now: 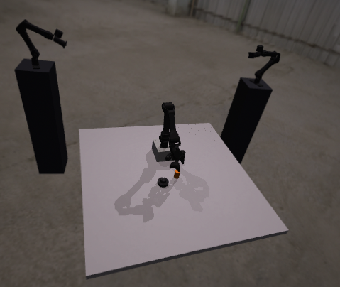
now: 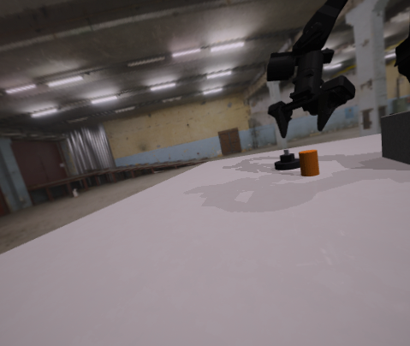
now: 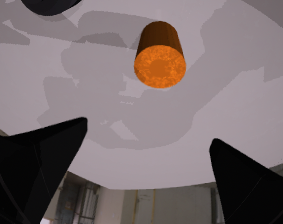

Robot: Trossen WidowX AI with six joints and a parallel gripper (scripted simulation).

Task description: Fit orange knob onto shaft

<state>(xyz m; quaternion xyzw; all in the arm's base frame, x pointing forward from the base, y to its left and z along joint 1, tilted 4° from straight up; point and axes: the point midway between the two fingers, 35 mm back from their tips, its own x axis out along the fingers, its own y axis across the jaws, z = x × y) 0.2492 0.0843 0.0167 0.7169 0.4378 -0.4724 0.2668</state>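
Right now my gripper tip is 60 mm above the orange knob, 20 mm to the left of it and 10 mm past it. The rest, counted from my gripper tip: silver shaft 130 mm to the right, 80 mm below, 50 mm ahead.
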